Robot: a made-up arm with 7 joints. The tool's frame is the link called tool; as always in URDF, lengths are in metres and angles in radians. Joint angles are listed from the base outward. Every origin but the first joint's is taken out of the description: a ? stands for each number. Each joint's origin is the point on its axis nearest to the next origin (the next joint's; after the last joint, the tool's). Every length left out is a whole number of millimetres.
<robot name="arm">
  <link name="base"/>
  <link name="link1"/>
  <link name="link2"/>
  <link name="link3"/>
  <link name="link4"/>
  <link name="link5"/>
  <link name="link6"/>
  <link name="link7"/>
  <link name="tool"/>
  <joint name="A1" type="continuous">
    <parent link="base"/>
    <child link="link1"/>
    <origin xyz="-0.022 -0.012 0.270"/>
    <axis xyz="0 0 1"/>
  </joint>
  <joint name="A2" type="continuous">
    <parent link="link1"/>
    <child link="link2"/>
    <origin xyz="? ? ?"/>
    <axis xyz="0 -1 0"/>
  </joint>
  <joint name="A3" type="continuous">
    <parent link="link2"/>
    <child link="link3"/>
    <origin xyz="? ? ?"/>
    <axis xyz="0 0 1"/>
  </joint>
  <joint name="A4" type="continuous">
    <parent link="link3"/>
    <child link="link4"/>
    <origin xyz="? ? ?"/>
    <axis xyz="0 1 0"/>
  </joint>
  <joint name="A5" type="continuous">
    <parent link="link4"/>
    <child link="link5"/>
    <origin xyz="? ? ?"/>
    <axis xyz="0 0 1"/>
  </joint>
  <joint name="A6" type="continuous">
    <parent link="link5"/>
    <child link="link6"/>
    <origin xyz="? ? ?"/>
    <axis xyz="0 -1 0"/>
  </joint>
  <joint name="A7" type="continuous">
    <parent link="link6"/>
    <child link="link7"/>
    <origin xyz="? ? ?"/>
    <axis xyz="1 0 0"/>
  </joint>
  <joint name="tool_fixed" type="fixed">
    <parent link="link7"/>
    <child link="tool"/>
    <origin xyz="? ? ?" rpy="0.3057 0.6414 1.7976"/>
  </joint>
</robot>
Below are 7 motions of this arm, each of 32 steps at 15 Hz.
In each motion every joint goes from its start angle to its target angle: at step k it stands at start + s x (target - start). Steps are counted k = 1, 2, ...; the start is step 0. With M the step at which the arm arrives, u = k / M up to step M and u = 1 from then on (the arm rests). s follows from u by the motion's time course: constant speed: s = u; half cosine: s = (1 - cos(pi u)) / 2; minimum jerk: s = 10 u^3 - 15 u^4 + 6 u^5.
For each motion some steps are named. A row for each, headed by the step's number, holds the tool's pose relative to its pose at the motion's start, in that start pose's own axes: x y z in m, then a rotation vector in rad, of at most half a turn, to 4 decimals.
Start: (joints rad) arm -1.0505 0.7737 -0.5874 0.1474 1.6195 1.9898 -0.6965
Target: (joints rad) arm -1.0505 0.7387 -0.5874 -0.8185 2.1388 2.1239 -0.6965
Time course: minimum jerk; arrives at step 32
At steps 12, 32:
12: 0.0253 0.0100 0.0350 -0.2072 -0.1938 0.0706
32: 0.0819 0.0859 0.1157 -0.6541 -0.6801 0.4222

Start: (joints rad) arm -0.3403 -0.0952 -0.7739 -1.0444 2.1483 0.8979 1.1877
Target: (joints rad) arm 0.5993 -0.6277 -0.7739 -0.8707 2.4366 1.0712 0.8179
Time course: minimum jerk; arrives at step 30
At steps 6, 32:
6: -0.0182 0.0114 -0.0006 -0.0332 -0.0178 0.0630
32: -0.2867 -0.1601 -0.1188 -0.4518 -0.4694 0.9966

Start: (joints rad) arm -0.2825 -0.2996 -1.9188 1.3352 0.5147 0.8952 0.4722
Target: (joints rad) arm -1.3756 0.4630 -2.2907 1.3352 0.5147 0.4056 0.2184
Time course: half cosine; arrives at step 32
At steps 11, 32:
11: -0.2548 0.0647 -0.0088 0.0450 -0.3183 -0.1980
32: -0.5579 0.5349 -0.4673 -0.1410 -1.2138 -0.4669

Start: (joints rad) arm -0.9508 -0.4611 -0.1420 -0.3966 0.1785 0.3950 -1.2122
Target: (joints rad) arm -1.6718 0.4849 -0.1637 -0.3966 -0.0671 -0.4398 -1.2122
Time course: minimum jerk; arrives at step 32
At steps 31, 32:
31: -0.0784 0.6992 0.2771 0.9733 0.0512 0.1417
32: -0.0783 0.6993 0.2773 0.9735 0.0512 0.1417

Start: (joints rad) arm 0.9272 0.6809 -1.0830 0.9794 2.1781 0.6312 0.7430
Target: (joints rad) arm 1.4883 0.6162 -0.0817 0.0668 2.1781 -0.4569 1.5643
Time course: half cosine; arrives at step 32
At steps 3, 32:
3: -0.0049 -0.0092 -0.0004 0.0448 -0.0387 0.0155
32: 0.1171 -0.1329 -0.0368 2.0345 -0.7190 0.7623

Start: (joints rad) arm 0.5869 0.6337 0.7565 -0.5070 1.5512 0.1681 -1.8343
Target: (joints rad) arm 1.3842 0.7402 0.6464 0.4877 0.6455 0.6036 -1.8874
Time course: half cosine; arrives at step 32
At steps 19, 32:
19: 0.0403 0.2496 -0.0463 0.4992 -0.3724 0.1497
32: 0.0915 0.3592 -0.0304 0.6202 -0.4931 0.2976

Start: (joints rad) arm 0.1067 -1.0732 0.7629 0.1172 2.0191 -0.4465 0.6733
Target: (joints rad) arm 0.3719 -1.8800 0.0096 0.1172 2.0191 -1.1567 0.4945
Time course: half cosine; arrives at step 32
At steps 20, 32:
20: -0.3047 0.3318 -0.3307 -0.0152 -0.5143 0.0330
32: -0.4298 0.3836 -0.5520 0.0087 -0.7881 0.1961

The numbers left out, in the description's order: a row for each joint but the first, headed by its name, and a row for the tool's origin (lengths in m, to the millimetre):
A2: -0.003 -0.078 0.000
A3: -0.017 0.000 0.557
A4: 0.004 0.057 0.000
A5: -0.039 0.000 0.276
A6: 0.005 -0.054 0.000
A7: -0.026 0.000 0.073
tool: 0.000 -0.017 0.016

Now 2 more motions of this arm.
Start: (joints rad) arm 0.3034 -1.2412 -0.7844 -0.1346 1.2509 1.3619 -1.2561
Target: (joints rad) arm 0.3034 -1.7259 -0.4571 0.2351 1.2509 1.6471 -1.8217
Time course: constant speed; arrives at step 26
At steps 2, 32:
2: 0.0336 -0.0120 -0.0088 0.0310 0.0064 0.0290
32: 0.4694 -0.0231 -0.0811 0.3665 0.2235 0.5230

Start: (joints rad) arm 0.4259 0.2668 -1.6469 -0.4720 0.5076 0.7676 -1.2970
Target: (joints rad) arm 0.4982 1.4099 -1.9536 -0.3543 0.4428 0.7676 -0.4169
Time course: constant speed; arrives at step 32
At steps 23, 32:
23: 0.2352 0.2669 -0.5219 0.7516 -0.8731 0.1306
32: 0.3733 0.4586 -0.6286 1.0673 -1.2215 0.0786

